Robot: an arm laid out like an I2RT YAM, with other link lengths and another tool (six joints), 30 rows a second.
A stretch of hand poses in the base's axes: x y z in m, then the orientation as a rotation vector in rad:
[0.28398, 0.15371, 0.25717, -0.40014, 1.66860, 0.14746]
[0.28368, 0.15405, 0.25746, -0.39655, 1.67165, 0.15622]
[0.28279, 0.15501, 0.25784, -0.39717, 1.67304, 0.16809]
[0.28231, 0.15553, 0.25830, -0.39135, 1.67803, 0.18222]
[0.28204, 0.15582, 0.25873, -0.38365, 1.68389, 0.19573]
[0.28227, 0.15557, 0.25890, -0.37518, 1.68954, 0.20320]
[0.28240, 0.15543, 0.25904, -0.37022, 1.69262, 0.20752]
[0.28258, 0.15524, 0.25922, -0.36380, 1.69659, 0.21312]
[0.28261, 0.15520, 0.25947, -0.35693, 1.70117, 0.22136]
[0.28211, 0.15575, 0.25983, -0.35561, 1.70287, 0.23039]
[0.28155, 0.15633, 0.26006, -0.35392, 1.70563, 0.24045]
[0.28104, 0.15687, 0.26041, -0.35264, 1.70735, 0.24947]
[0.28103, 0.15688, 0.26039, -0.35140, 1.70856, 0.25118]
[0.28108, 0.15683, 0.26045, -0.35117, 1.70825, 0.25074]
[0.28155, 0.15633, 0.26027, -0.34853, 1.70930, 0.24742]
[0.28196, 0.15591, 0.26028, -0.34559, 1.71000, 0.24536]
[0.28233, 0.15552, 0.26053, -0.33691, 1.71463, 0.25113]
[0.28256, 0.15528, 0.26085, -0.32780, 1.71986, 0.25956]
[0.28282, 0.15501, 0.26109, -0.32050, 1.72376, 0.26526]
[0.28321, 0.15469, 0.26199, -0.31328, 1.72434, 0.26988]
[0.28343, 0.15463, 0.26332, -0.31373, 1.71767, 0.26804]
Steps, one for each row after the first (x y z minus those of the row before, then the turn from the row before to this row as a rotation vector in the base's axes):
[-0.00030, 0.00034, 0.00029, 0.00727, 0.00451, 0.00234]
[-0.00089, 0.00096, 0.00038, 0.00699, 0.00366, 0.00709]
[-0.00048, 0.00052, 0.00046, 0.01166, 0.00745, 0.00374]
[-0.00027, 0.00029, 0.00043, 0.01220, 0.00819, 0.00206]
[0.00023, -0.00025, 0.00017, 0.00880, 0.00683, -0.00189]
[0.00013, -0.00014, 0.00014, 0.00515, 0.00378, -0.00111]
[0.00018, -0.00019, 0.00018, 0.00666, 0.00489, -0.00143]
[0.00003, -0.00004, 0.00025, 0.00850, 0.00601, -0.00027]
[-0.00050, 0.00055, 0.00036, 0.00627, 0.00339, 0.00411]
[-0.00056, 0.00058, 0.00023, 0.00695, 0.00464, 0.00436]
[-0.00051, 0.00054, 0.00035, 0.00622, 0.00345, 0.00413]
[-0.00001, 0.00001, -0.00002, 0.00159, 0.00153, 0.00005]
[0.00005, -0.00005, 0.00006, -0.00009, -0.00039, -0.00038]
[0.00047, -0.00050, -0.00018, -0.00081, 0.00040, -0.00372]
[0.00041, -0.00042, 0.00001, 0.00024, 0.00031, -0.00318]
[0.00037, -0.00039, 0.00025, 0.00786, 0.00572, -0.00286]
[0.00023, -0.00024, 0.00032, 0.00970, 0.00685, -0.00168]
[0.00026, -0.00027, 0.00024, 0.00713, 0.00503, -0.00192]
[0.00039, -0.00032, 0.00090, 0.00697, 0.00160, -0.00227]
[0.00022, -0.00006, 0.00133, -0.00025, -0.00686, -0.00038]

